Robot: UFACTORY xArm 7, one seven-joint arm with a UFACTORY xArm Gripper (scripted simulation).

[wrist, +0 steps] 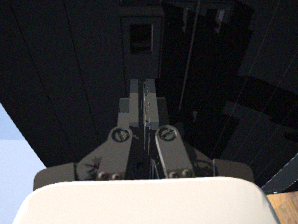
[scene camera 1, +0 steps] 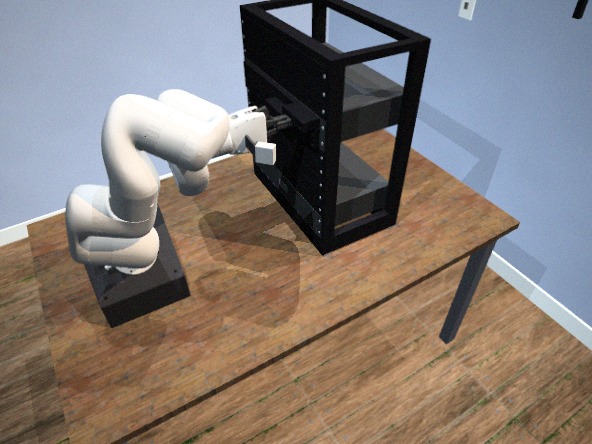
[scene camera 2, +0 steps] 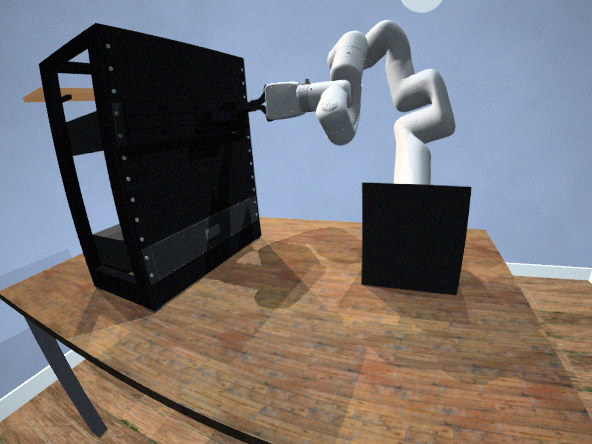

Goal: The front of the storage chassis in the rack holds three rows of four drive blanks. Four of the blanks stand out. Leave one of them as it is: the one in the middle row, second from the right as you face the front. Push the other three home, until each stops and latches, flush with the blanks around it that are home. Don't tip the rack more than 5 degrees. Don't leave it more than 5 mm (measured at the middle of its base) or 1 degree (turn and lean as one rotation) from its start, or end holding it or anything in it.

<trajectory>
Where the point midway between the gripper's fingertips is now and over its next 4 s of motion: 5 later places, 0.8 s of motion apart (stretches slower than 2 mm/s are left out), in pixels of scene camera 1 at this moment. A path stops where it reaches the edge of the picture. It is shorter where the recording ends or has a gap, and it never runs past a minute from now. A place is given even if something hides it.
My gripper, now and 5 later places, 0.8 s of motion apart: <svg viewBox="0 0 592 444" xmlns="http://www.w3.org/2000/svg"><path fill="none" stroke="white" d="M289 120L292 119L296 117L300 116L302 116L292 120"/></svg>
</trajectory>
